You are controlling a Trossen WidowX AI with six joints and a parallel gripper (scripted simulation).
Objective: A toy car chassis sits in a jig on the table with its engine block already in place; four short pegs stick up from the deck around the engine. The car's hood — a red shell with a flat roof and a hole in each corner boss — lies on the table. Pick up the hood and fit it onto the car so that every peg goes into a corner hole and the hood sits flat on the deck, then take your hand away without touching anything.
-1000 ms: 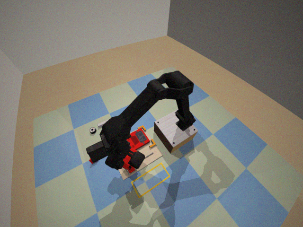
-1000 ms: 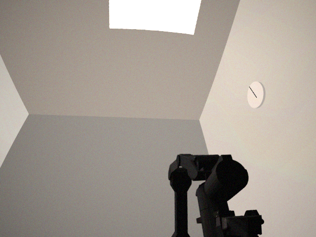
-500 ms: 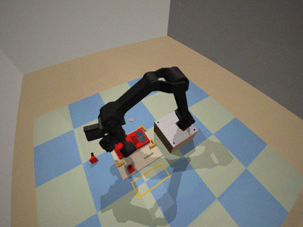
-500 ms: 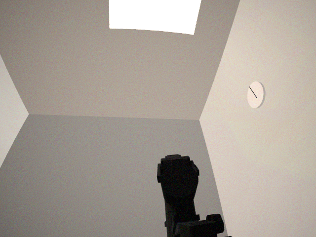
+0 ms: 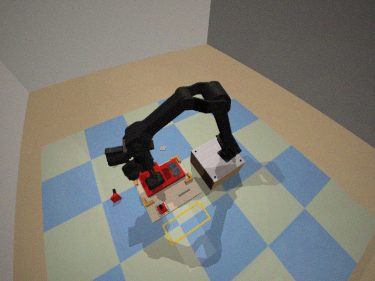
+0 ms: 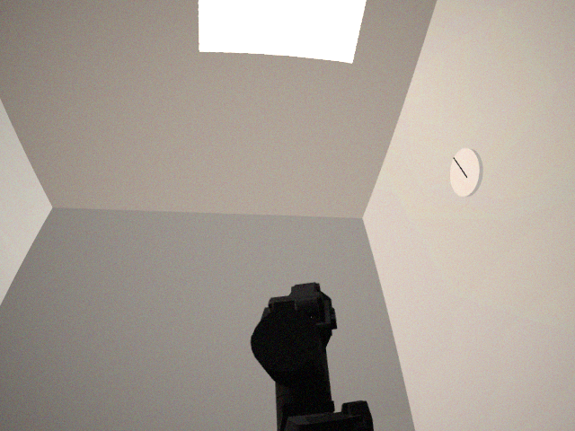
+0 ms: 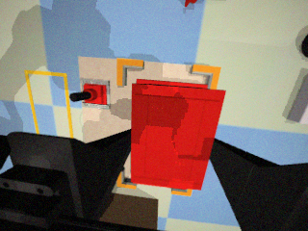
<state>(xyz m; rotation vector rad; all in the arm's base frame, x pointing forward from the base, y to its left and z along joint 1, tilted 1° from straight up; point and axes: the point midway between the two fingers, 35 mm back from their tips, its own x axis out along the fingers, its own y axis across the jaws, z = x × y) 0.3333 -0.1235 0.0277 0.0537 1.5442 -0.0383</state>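
The grey engine block lies 80 mm below my gripper tip. The rest, counted from my gripper tip: wheel: 110 mm ahead, 220 mm to the right, 90 mm below; small grey disc: 140 mm behind, 150 mm to the right, 100 mm below; red hood: 10 mm above.
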